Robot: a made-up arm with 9 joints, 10 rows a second.
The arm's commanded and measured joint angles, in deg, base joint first. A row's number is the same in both.
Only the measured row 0 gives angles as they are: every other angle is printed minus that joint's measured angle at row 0.
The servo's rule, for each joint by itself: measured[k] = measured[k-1] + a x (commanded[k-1-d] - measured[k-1]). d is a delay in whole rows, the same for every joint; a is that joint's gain. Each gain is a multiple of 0.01, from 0.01 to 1. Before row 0 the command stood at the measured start. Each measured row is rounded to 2 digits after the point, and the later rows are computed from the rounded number. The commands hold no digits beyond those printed.
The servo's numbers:
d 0
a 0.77 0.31 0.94 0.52 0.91 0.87 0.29 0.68 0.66
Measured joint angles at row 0:
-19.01, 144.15, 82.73, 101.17, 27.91, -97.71, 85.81, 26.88, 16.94
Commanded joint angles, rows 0 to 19:
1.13, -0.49, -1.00, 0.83, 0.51, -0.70, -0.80, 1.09, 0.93
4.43, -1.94, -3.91, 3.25, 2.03, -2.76, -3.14, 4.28, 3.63
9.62, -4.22, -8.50, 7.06, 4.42, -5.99, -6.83, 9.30, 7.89
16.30, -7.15, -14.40, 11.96, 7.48, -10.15, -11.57, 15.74, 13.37
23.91, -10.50, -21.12, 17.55, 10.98, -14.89, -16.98, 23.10, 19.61
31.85, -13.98, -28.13, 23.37, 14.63, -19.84, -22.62, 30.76, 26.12
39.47, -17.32, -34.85, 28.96, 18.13, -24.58, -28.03, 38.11, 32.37
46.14, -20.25, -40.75, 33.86, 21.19, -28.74, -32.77, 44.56, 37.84
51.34, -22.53, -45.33, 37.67, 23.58, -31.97, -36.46, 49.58, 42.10
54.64, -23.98, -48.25, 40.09, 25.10, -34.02, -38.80, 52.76, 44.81
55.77, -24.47, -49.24, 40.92, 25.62, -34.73, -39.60, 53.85, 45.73
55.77, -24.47, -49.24, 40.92, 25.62, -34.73, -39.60, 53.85, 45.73
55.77, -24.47, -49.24, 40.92, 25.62, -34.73, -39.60, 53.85, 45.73
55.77, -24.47, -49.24, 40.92, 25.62, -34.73, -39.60, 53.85, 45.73
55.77, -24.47, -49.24, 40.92, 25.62, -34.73, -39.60, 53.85, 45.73
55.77, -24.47, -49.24, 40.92, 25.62, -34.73, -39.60, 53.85, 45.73
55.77, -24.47, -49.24, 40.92, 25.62, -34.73, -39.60, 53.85, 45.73
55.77, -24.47, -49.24, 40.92, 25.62, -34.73, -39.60, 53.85, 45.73
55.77, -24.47, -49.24, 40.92, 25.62, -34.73, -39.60, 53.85, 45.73
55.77, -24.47, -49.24, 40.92, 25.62, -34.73, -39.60, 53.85, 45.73
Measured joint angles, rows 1 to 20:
0.87, -0.15, -0.94, 0.43, 0.46, -0.61, -0.23, 0.74, 0.61
3.61, -0.70, -3.73, 1.90, 1.89, -2.48, -1.07, 3.15, 2.60
8.24, -1.79, -8.21, 4.58, 4.19, -5.53, -2.74, 7.33, 6.09
14.45, -3.45, -14.03, 8.42, 7.18, -9.55, -5.30, 13.05, 10.89
21.73, -5.64, -20.69, 13.17, 10.64, -14.20, -8.69, 19.88, 16.65
29.52, -8.23, -27.68, 18.47, 14.27, -19.11, -12.73, 27.28, 22.90
37.18, -11.05, -34.42, 23.92, 17.78, -23.87, -17.17, 34.64, 29.15
44.08, -13.90, -40.37, 29.09, 20.88, -28.11, -21.69, 41.39, 34.89
49.67, -16.58, -45.03, 33.55, 23.34, -31.47, -25.97, 46.96, 39.65
53.50, -18.87, -48.06, 36.95, 24.94, -33.69, -29.69, 50.90, 43.06
55.25, -20.61, -49.17, 39.01, 25.56, -34.59, -32.56, 52.91, 44.82
55.65, -21.81, -49.24, 40.00, 25.61, -34.71, -34.60, 53.55, 45.42
55.74, -22.63, -49.24, 40.48, 25.62, -34.73, -36.05, 53.75, 45.62
55.76, -23.20, -49.24, 40.71, 25.62, -34.73, -37.08, 53.82, 45.69
55.77, -23.59, -49.24, 40.82, 25.62, -34.73, -37.81, 53.84, 45.72
55.77, -23.86, -49.24, 40.87, 25.62, -34.73, -38.33, 53.85, 45.73
55.77, -24.05, -49.24, 40.90, 25.62, -34.73, -38.70, 53.85, 45.73
55.77, -24.18, -49.24, 40.91, 25.62, -34.73, -38.96, 53.85, 45.73
55.77, -24.27, -49.24, 40.92, 25.62, -34.73, -39.15, 53.85, 45.73
55.77, -24.33, -49.24, 40.92, 25.62, -34.73, -39.28, 53.85, 45.73

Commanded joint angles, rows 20 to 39:
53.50, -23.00, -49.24, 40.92, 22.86, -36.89, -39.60, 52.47, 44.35
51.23, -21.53, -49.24, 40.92, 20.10, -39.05, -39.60, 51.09, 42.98
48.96, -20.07, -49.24, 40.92, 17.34, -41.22, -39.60, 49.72, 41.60
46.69, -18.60, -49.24, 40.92, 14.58, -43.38, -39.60, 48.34, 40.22
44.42, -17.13, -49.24, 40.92, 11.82, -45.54, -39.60, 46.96, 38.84
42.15, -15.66, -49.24, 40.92, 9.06, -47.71, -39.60, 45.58, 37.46
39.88, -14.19, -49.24, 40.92, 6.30, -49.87, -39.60, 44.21, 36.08
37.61, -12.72, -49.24, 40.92, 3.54, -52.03, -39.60, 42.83, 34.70
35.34, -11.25, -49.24, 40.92, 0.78, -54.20, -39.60, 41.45, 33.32
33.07, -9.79, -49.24, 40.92, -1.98, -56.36, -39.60, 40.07, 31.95
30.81, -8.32, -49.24, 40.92, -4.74, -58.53, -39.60, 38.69, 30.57
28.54, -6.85, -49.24, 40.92, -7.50, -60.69, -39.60, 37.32, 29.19
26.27, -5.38, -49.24, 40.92, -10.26, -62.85, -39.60, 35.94, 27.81
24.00, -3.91, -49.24, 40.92, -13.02, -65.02, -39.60, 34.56, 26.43
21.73, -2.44, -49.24, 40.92, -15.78, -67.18, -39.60, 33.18, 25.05
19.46, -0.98, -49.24, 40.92, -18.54, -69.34, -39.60, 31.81, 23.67
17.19, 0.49, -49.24, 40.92, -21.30, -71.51, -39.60, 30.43, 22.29
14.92, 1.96, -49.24, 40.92, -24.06, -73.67, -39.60, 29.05, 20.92
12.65, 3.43, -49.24, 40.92, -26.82, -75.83, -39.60, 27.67, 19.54
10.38, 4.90, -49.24, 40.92, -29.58, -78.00, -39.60, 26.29, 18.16
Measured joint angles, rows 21 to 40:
54.02, -23.92, -49.24, 40.92, 23.11, -36.61, -39.37, 52.91, 44.82
51.87, -23.18, -49.24, 40.92, 20.37, -38.73, -39.44, 51.67, 43.61
49.63, -22.22, -49.24, 40.92, 17.61, -40.90, -39.49, 50.34, 42.28
47.37, -21.10, -49.24, 40.92, 14.85, -43.06, -39.52, 48.98, 40.92
45.10, -19.87, -49.24, 40.92, 12.09, -45.22, -39.54, 47.61, 39.55
42.83, -18.56, -49.24, 40.92, 9.33, -47.39, -39.56, 46.23, 38.17
40.56, -17.21, -49.24, 40.92, 6.57, -49.55, -39.57, 44.86, 36.79
38.29, -15.82, -49.24, 40.92, 3.81, -51.71, -39.58, 43.48, 35.41
36.02, -14.40, -49.24, 40.92, 1.05, -53.88, -39.59, 42.10, 34.03
33.75, -12.97, -49.24, 40.92, -1.71, -56.04, -39.59, 40.72, 32.66
31.49, -11.53, -49.24, 40.92, -4.47, -58.21, -39.59, 39.34, 31.28
29.22, -10.08, -49.24, 40.92, -7.23, -60.37, -39.59, 37.97, 29.90
26.95, -8.62, -49.24, 40.92, -9.99, -62.53, -39.59, 36.59, 28.52
24.68, -7.16, -49.24, 40.92, -12.75, -64.70, -39.59, 35.21, 27.14
22.41, -5.70, -49.24, 40.92, -15.51, -66.86, -39.59, 33.83, 25.76
20.14, -4.24, -49.24, 40.92, -18.27, -69.02, -39.59, 32.46, 24.38
17.87, -2.77, -49.24, 40.92, -21.03, -71.19, -39.59, 31.08, 23.00
15.60, -1.30, -49.24, 40.92, -23.79, -73.35, -39.59, 29.70, 21.63
13.33, 0.17, -49.24, 40.92, -26.55, -75.51, -39.59, 28.32, 20.25
11.06, 1.64, -49.24, 40.92, -29.31, -77.68, -39.59, 26.94, 18.87

